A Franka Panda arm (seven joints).
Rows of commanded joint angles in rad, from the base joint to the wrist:
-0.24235, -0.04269, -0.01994, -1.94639, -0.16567, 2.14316, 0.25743
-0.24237, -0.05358, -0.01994, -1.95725, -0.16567, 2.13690, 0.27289
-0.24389, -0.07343, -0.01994, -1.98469, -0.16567, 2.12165, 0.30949
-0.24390, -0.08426, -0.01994, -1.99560, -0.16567, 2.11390, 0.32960
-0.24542, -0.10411, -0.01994, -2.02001, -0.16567, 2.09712, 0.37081
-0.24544, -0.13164, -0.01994, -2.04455, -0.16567, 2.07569, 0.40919
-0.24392, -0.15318, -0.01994, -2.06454, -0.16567, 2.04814, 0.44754
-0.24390, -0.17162, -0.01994, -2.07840, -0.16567, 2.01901, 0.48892
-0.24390, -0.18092, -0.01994, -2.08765, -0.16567, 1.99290, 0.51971
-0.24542, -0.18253, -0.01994, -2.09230, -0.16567, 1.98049, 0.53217
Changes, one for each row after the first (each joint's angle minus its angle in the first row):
-0.00002, -0.01089, 0.00000, -0.01086, 0.00000, -0.00626, 0.01546
-0.00154, -0.03074, 0.00000, -0.03830, 0.00000, -0.02151, 0.05206
-0.00155, -0.04157, 0.00000, -0.04921, 0.00000, -0.02926, 0.07217
-0.00307, -0.06142, 0.00000, -0.07362, 0.00000, -0.04604, 0.11338
-0.00309, -0.08895, 0.00000, -0.09816, 0.00000, -0.06747, 0.15176
-0.00157, -0.11049, 0.00000, -0.11815, 0.00000, -0.09502, 0.19011
-0.00155, -0.12893, 0.00000, -0.13201, 0.00000, -0.12415, 0.23149
-0.00155, -0.13823, 0.00000, -0.14126, 0.00000, -0.15026, 0.26228
-0.00307, -0.13984, 0.00000, -0.14591, 0.00000, -0.16267, 0.27474

